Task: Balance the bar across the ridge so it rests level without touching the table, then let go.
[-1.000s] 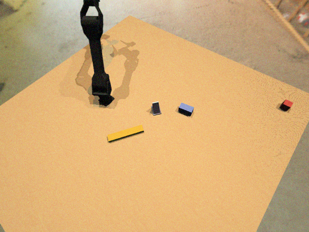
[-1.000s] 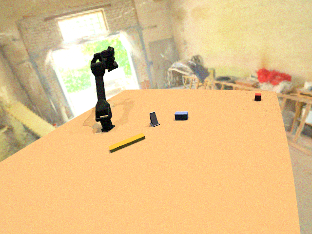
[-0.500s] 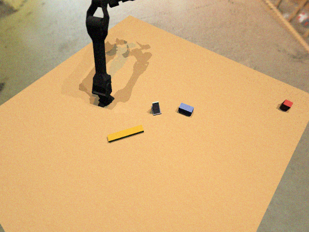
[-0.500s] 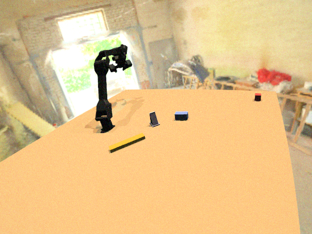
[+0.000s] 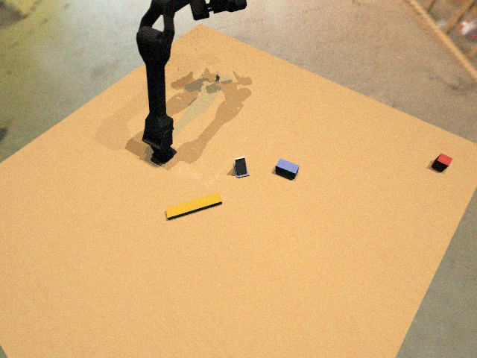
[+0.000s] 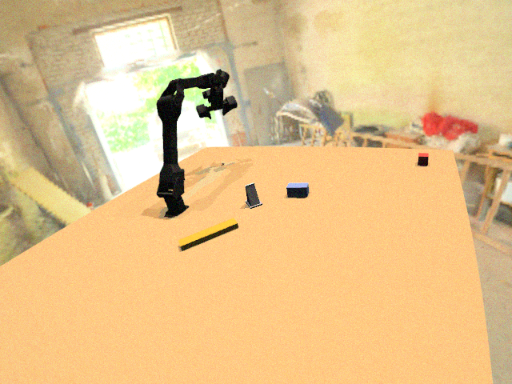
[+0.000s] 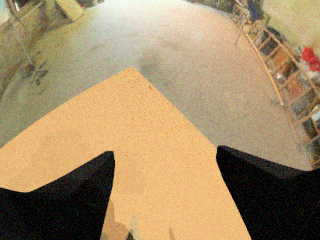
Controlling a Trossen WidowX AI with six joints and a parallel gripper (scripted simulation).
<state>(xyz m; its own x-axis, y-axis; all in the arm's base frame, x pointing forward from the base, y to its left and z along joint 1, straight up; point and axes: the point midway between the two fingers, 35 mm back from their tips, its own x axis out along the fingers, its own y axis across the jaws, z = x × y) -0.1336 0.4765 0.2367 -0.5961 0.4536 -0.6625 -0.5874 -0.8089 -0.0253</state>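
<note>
The yellow bar lies 57 cm to the right of my gripper tip, 38 cm ahead of it and 21 cm below it. The rest, counted from my gripper tip: blue block: 53 cm ahead, 29 cm to the right, 20 cm below; then small red block: 89 cm ahead, 20 cm below, 1 cm to the left.
</note>
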